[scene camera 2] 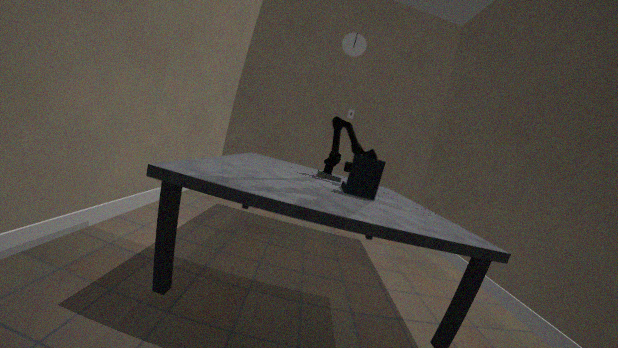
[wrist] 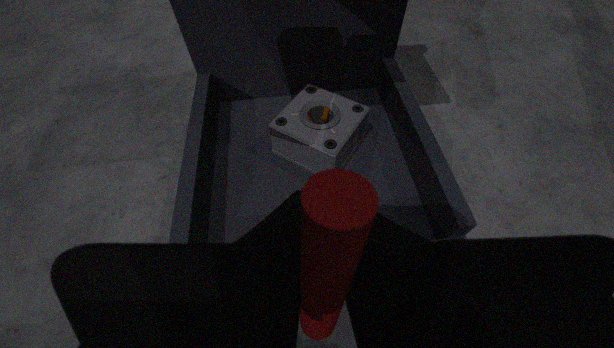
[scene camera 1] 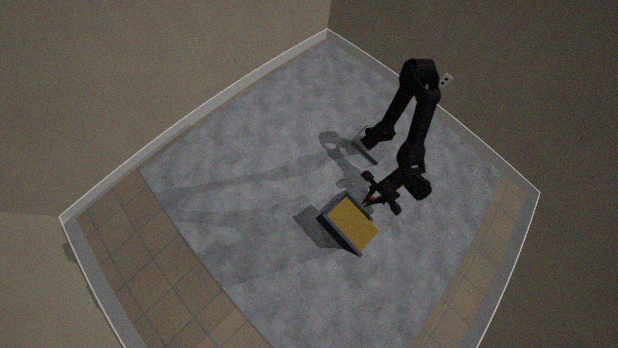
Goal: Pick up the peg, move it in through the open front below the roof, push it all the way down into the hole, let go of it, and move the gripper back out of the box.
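Frame: origin at the arm's base, x down, y right, z back, level; millimetres.
Where they show: gripper, fingertip midpoint: [scene camera 1: 362, 205]; arm's base, origin of the base link: [scene camera 2: 327, 173] [scene camera 1: 369, 141].
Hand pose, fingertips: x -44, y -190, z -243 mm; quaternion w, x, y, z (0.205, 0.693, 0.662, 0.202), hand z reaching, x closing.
Observation:
Things, the pixels of their top centre, and the offset from my fingertips. Level surfaces: height alone.
- red peg, middle of its top: [wrist: 333, 223] dx -53, dy +0, dz +34 mm
- pale square block with a round hole, middle of its top: [wrist: 320, 111] dx +36, dy +7, dz -88 mm
- box floor, its level: dx +69 mm
- box, middle of its top: [scene camera 1: 360, 215] [scene camera 2: 366, 157] dx -126, dy -2, dz -71 mm
- grey table, its level: dx +77 mm
My gripper [scene camera 1: 369, 201] [wrist: 317, 201] is shut on the red peg [wrist: 339, 215], which points out between the fingers in the wrist view; a bit of red shows at the fingertips in scene camera 1. The gripper is at the open front of the dark box, beside the edge of its yellow-topped roof [scene camera 1: 352, 224]. In the wrist view a pale square block with a round hole [wrist: 320, 115] sits on the box floor [wrist: 255, 170], beyond the peg. The peg is apart from the hole. In scene camera 2 the box [scene camera 2: 366, 176] hides the gripper.
The box's back wall [wrist: 240, 45] rises behind the block, and low side walls [wrist: 186, 175] [wrist: 440, 170] run along both sides. The box stands on the grey table [scene camera 1: 280, 280] [scene camera 2: 300, 192] near the arm's base [scene camera 1: 365, 150].

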